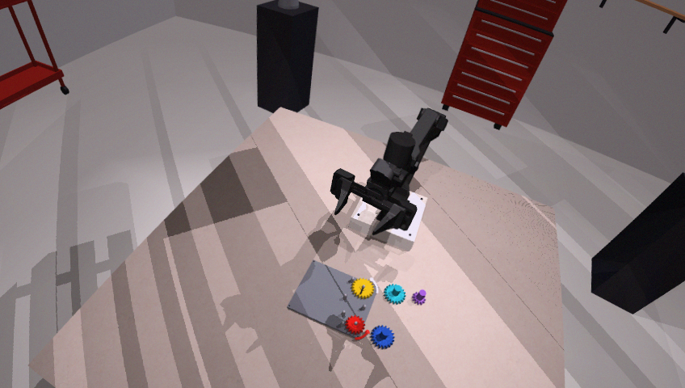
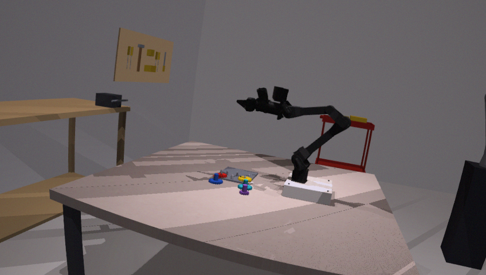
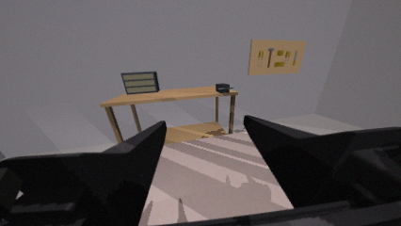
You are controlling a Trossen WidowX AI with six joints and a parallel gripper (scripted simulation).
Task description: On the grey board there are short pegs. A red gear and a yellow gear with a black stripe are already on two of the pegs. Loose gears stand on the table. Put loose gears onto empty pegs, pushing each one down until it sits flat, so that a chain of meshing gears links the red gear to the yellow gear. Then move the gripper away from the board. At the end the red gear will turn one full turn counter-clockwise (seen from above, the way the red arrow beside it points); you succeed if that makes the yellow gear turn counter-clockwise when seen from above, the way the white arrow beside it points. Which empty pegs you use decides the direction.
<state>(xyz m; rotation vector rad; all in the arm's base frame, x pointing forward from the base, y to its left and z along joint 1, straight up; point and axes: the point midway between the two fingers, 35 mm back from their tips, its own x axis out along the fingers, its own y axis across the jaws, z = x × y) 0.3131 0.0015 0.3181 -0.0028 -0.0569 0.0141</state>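
The teal gear is 14 cm behind my gripper tip, 13 cm to the left of it and 36 cm below it. Round my gripper tip: white arrow 13 cm behind, 7 cm to the left, 36 cm below; then red gear 1 cm ahead, 8 cm to the left, 36 cm below; then yellow gear 10 cm behind, 5 cm to the left, 36 cm below.
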